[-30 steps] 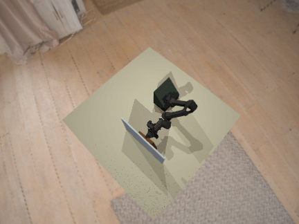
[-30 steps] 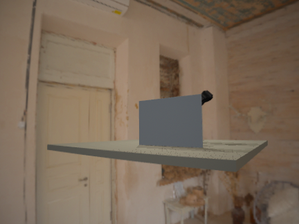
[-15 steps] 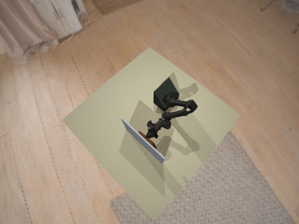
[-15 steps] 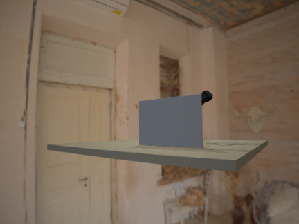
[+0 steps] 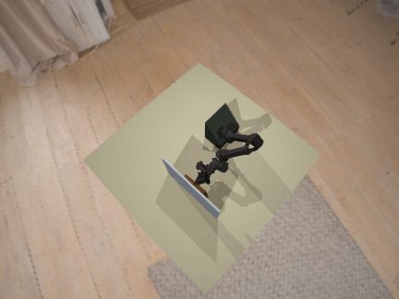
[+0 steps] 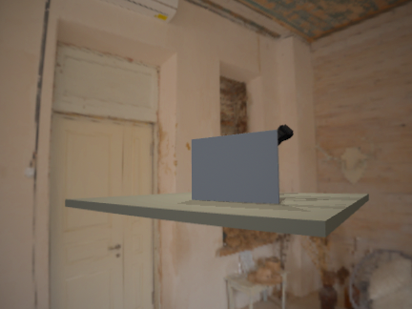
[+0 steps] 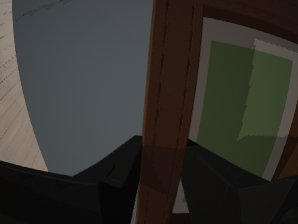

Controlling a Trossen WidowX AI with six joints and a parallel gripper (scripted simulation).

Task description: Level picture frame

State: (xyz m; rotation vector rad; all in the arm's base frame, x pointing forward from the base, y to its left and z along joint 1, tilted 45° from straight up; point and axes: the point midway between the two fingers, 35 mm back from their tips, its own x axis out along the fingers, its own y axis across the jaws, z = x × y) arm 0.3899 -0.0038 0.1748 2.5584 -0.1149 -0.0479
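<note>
Now: the picture frame 1 cm ahead of my gripper tip, 1 cm to the left of it and 5 cm below it. Round my gripper tip: grey-blue wall panel (2 cm ahead, 1 cm to the right, 7 cm below).
</note>
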